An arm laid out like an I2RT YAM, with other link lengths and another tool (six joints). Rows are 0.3 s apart.
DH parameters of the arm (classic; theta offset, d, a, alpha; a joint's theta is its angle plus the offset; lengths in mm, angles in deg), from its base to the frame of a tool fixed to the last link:
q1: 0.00 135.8 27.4 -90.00
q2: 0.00 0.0 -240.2 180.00
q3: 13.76 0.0 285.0 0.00
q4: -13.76 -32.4 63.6 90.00
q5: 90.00 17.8 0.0 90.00
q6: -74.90 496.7 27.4 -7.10
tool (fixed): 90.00 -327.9 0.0 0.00
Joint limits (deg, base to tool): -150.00..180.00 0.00..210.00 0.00..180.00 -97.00..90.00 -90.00..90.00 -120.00..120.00
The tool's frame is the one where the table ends.
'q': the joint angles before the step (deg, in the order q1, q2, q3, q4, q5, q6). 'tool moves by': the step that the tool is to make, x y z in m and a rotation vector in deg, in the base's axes. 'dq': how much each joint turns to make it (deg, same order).
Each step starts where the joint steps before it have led.
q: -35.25, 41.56, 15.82, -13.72, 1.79, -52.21
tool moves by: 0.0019, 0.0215, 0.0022, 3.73, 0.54, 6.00
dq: -0.01, 0.43, 1.61, -3.82, -6.33, -1.85
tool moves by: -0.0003, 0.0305, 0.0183, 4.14, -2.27, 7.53
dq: 0.10, -3.65, 1.52, -5.94, -8.65, -1.58
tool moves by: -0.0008, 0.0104, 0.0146, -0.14, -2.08, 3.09
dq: 0.04, -3.08, 0.73, -2.36, -2.99, -1.29
